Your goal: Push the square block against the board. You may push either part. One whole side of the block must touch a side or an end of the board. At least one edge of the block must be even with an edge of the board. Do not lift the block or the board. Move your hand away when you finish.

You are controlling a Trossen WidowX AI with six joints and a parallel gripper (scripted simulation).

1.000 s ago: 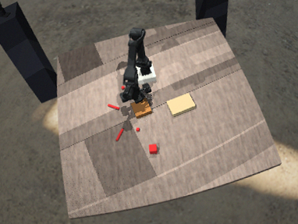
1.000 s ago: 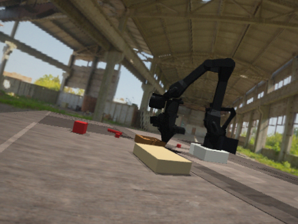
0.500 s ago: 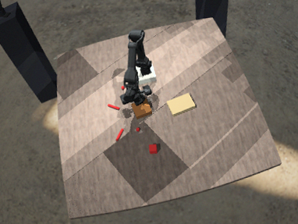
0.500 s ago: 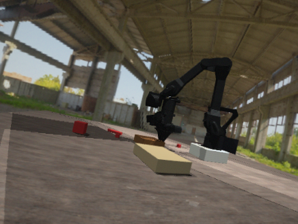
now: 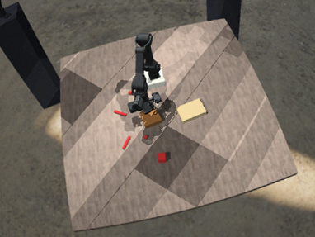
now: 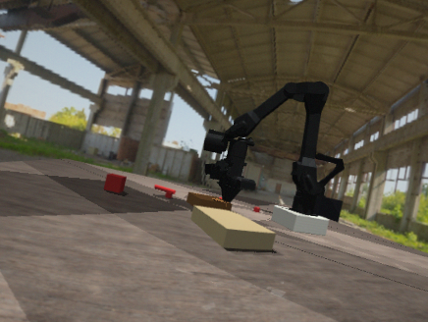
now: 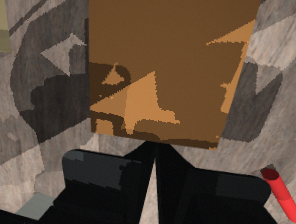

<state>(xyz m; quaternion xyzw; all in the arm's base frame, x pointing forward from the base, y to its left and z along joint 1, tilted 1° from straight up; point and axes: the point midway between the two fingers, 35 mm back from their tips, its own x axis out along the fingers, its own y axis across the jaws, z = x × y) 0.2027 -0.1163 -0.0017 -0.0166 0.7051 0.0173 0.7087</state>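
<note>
Right now my gripper tip is 60 mm short of the orange square block, 10 mm to the right of it and 10 mm below it. Round my gripper tip: tan board: 240 mm to the left, 110 mm ahead, 10 mm above.
</note>
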